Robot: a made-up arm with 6 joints.
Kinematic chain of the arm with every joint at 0, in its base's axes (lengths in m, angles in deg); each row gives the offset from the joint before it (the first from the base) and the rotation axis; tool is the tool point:
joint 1: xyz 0 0 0.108 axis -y
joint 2: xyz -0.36 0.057 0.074 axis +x
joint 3: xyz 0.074 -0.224 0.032 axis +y
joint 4: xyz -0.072 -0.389 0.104 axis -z
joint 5: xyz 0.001 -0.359 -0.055 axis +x
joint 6: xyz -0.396 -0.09 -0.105 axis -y
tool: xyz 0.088 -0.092 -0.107
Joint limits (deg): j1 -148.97..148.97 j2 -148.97..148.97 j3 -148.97..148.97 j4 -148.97..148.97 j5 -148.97..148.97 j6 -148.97..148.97
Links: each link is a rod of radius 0.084 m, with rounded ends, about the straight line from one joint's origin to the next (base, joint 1, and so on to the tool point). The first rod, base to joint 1, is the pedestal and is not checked.
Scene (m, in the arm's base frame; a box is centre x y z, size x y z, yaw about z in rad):
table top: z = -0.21
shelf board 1: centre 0.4 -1 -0.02 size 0.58 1.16 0.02 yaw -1.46
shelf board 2: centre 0.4 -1 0.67 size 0.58 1.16 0.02 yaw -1.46
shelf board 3: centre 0.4 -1 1.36 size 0.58 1.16 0.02 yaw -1.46
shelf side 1: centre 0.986 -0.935 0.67 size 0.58 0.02 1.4 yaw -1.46
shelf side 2: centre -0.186 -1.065 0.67 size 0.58 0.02 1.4 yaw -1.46
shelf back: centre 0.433 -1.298 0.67 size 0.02 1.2 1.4 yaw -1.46
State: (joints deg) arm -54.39 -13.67 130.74 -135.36 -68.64 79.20
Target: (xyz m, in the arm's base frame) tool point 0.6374 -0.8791 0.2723
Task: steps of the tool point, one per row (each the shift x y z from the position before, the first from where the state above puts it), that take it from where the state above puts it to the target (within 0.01 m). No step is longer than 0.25 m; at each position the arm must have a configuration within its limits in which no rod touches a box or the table.
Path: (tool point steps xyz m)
1: 0.1952 -0.0319 0.0689
2: 0.2061 -0.0005 -0.0050
3: 0.1561 -0.0253 -0.0013
4: 0.1638 0.0099 -0.0172
5: 0.1608 0.0478 -0.0343
6: 0.1466 0.0853 -0.0502
7: 0.0442 -0.1258 0.0248
8: 0.0254 -0.1180 0.0117
9: 0.0039 -0.1097 -0.0073
10: -0.0230 -0.1006 -0.0292

